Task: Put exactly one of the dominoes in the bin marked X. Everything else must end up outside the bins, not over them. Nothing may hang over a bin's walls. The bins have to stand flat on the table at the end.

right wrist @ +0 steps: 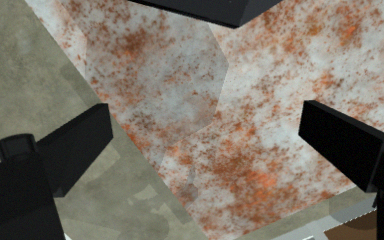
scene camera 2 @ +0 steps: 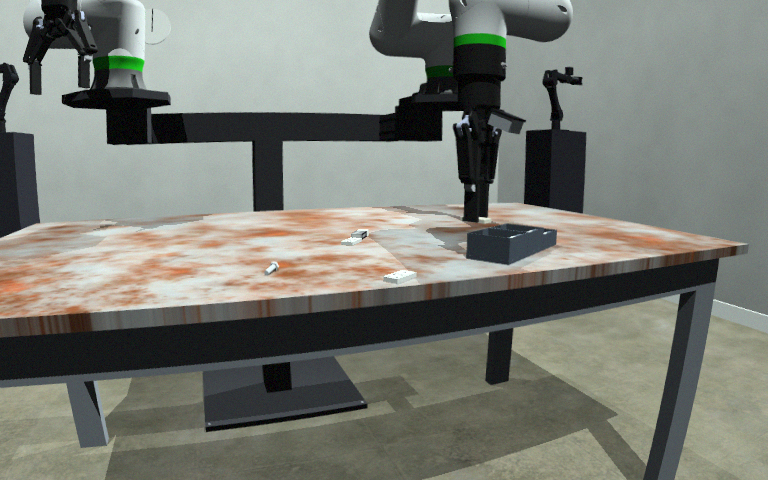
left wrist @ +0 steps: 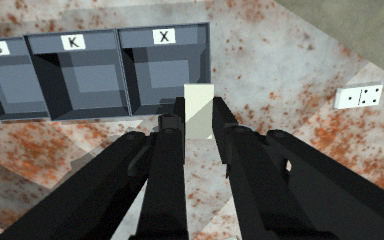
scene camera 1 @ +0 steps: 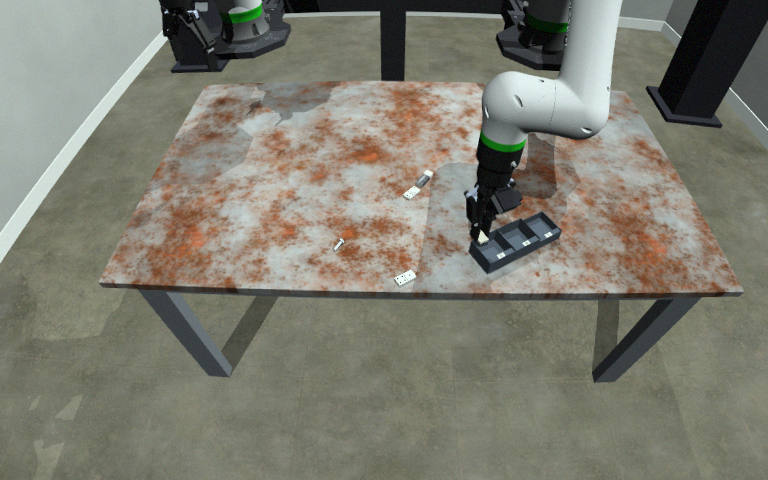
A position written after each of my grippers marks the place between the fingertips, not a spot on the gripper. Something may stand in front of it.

Note:
In view: my left gripper (scene camera 2: 475, 220), my right gripper (scene camera 2: 59, 91), a plain cream domino (left wrist: 199, 97) and a dark three-bin tray (scene camera 1: 498, 251).
The dark three-bin tray also shows in scene camera 2 (scene camera 2: 491, 246) and in the left wrist view (left wrist: 71, 75). My left gripper also shows in the left wrist view (left wrist: 198, 111) and in scene camera 1 (scene camera 1: 478, 235). My right gripper shows as well in the right wrist view (right wrist: 205, 119). The right wrist view does not show the plain cream domino: it is out of frame. The right wrist view misses the dark three-bin tray: it is out of frame.

